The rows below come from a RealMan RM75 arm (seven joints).
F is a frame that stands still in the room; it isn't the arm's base.
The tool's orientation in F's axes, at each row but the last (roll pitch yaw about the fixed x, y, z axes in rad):
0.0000 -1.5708 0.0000
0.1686 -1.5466 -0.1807
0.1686 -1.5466 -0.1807
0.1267 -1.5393 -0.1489
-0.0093 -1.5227 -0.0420
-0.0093 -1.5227 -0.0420
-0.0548 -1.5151 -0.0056
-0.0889 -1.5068 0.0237
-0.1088 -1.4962 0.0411
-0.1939 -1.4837 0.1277
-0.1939 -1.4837 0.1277
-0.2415 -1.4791 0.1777
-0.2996 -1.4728 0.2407
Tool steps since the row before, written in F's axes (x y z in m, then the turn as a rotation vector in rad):
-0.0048 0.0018 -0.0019 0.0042 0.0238 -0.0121
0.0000 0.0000 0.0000 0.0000 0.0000 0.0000
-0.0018 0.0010 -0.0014 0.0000 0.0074 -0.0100
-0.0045 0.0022 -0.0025 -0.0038 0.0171 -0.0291
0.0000 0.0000 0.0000 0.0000 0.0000 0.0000
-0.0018 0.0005 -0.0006 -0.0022 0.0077 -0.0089
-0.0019 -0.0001 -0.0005 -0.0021 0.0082 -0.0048
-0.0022 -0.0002 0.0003 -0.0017 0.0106 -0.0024
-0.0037 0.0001 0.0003 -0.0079 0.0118 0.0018
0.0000 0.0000 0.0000 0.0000 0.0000 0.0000
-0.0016 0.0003 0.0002 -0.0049 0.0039 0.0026
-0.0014 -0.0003 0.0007 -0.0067 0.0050 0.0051
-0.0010 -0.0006 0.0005 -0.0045 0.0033 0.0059
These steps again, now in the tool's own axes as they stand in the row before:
-0.0019 0.0018 0.0048 -0.0121 0.0238 -0.0042
0.0000 0.0000 0.0000 0.0000 0.0000 0.0000
-0.0014 0.0010 0.0018 -0.0100 0.0074 -0.0001
-0.0026 0.0021 0.0045 -0.0293 0.0169 0.0033
0.0000 0.0000 0.0000 0.0000 0.0000 0.0000
-0.0007 0.0004 0.0018 -0.0090 0.0076 0.0022
-0.0006 -0.0002 0.0019 -0.0049 0.0081 0.0023
0.0002 -0.0003 0.0022 -0.0025 0.0105 0.0022
0.0000 -0.0002 0.0037 0.0012 0.0112 0.0088
0.0000 0.0000 0.0000 0.0000 0.0000 0.0000
0.0001 0.0002 0.0016 0.0022 0.0035 0.0054
0.0006 -0.0004 0.0014 0.0046 0.0045 0.0074
0.0004 -0.0007 0.0010 0.0055 0.0029 0.0052

